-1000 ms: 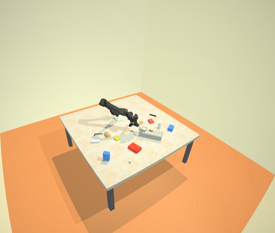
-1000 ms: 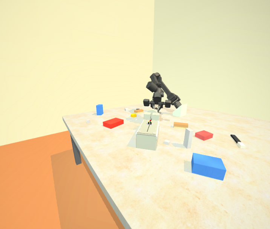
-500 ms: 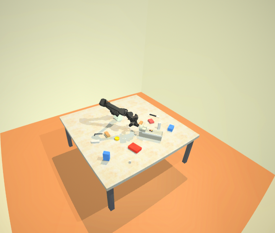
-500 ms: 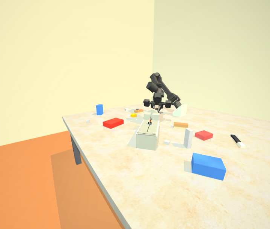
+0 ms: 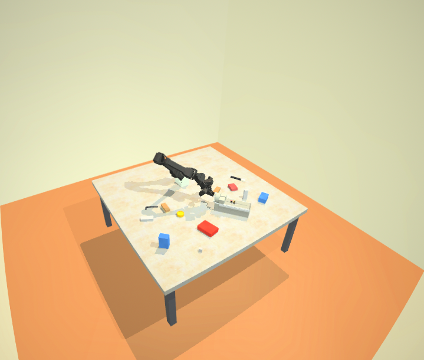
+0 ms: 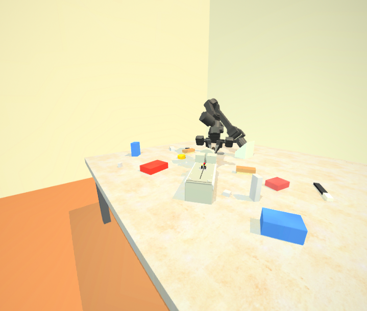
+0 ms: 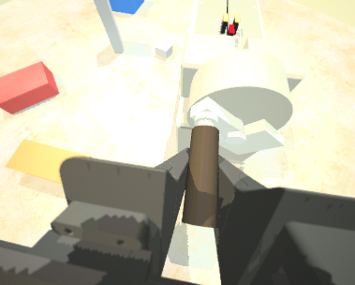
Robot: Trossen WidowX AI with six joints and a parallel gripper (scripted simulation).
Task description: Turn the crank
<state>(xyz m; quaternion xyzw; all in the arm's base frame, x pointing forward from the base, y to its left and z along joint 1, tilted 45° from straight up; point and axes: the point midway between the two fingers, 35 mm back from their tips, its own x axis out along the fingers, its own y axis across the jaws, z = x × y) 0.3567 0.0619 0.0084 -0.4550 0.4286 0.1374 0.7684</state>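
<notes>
The red pointer lies 13 cm ahead of my gripper tip and 7 cm to the left of it. The rest, counted from my gripper tip: brown crank handle: 1 cm behind, 1 cm to the right, 3 cm above; then crank: 1 cm to the right, 2 cm above; then yellow disc: 2 cm behind, 27 cm to the right, 7 cm below.
</notes>
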